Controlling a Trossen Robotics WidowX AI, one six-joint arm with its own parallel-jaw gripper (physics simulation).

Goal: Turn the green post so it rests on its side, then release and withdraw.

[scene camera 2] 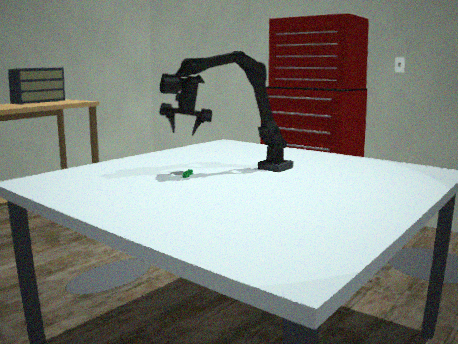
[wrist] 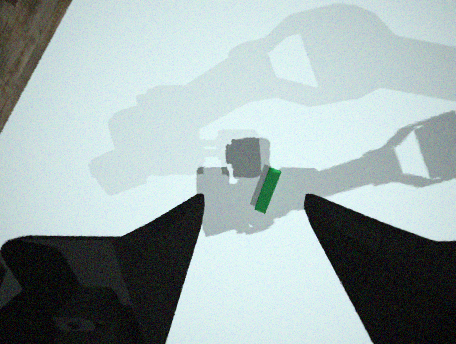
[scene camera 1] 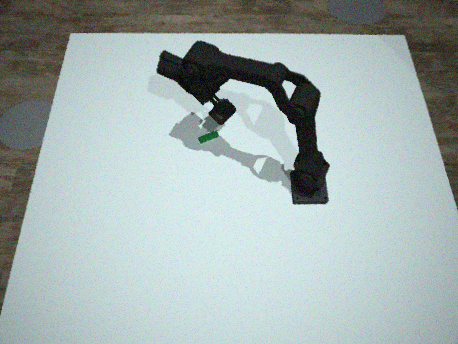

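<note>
The green post (scene camera 1: pixel 208 137) (scene camera 2: pixel 187 173) (wrist: pixel 268 190) lies flat on its side on the white table (scene camera 1: pixel 225 260) (scene camera 2: pixel 280 225) (wrist: pixel 240 300). In the wrist view it lies slantwise, beyond the fingertips and between them as seen from above. My gripper (scene camera 2: pixel 183 133) (wrist: pixel 253 199) is open and empty. It hangs well above the table and the post, apart from both. In scene camera 1 one finger unit hides much of the other, and the fingertips are hard to make out.
The arm's base (scene camera 1: pixel 310 192) (scene camera 2: pixel 275 165) stands on the table to the right of the post. The arm's shadows fall across the table around the post. A red drawer cabinet (scene camera 2: pixel 317 55) and a wooden side table (scene camera 2: pixel 75 104) with a small drawer box (scene camera 2: pixel 37 85) stand beyond the table.
</note>
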